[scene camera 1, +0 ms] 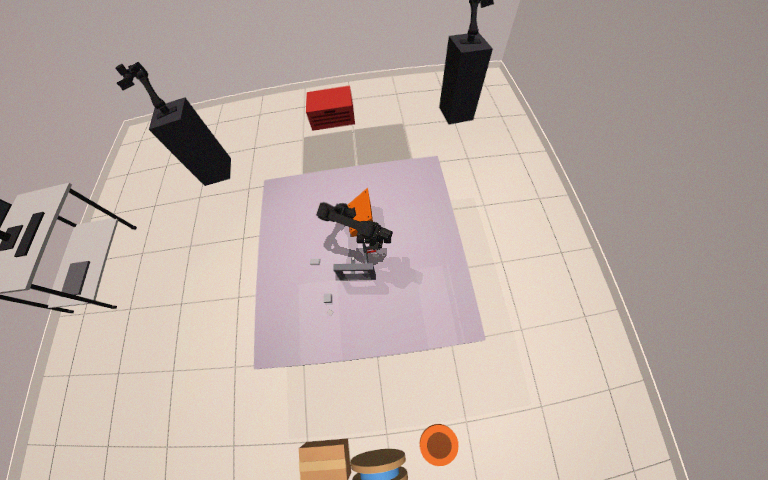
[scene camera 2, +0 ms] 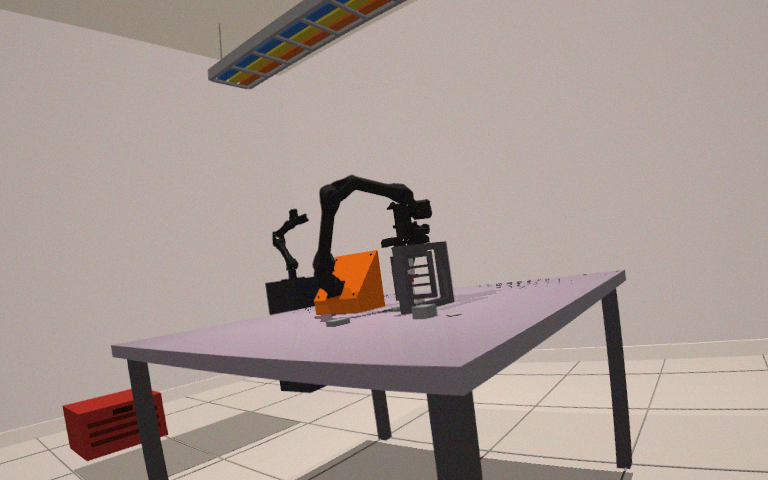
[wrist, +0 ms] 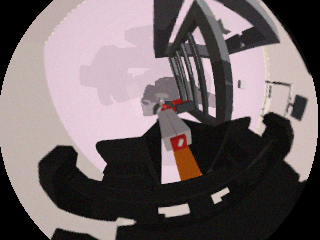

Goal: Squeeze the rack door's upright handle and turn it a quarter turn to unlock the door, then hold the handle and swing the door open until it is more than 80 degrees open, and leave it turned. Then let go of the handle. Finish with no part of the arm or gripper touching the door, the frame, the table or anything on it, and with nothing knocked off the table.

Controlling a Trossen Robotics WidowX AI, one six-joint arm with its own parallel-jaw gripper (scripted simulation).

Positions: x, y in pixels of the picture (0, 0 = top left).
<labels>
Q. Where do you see a rack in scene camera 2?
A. At 400, 253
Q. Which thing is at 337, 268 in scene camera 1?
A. A rack.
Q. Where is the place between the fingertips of my gripper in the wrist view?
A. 169, 122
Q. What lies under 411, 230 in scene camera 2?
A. My gripper.
</labels>
